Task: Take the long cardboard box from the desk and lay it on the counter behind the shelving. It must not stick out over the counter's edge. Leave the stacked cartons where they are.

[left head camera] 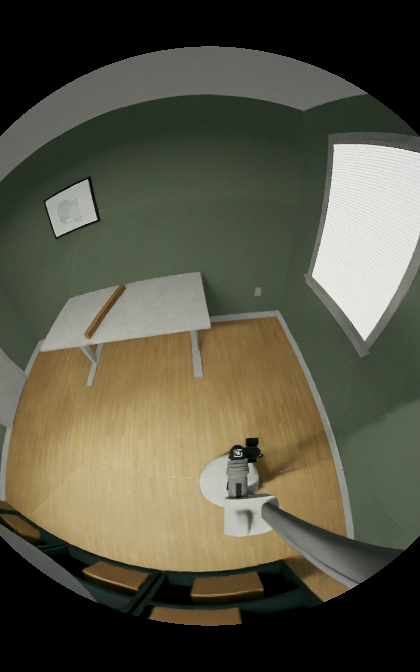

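The long cardboard box (105, 312), thin and brown, lies slantwise across the left part of the white desk (165, 305) at the far wall. My gripper (252, 443) is at the lower right, high above the floor and well apart from the desk and the box. It is small and dark from above; its fingers cannot be made out, and no box shows at it. The counter cannot be made out in this view.
Dark shelving (156, 585) runs along the bottom edge, with brown cartons (227, 587) (116, 576) in it. My arm (310, 545) comes in from the lower right. Wooden floor (150, 430) lies between shelving and desk. A window (365, 235) is on the right wall.
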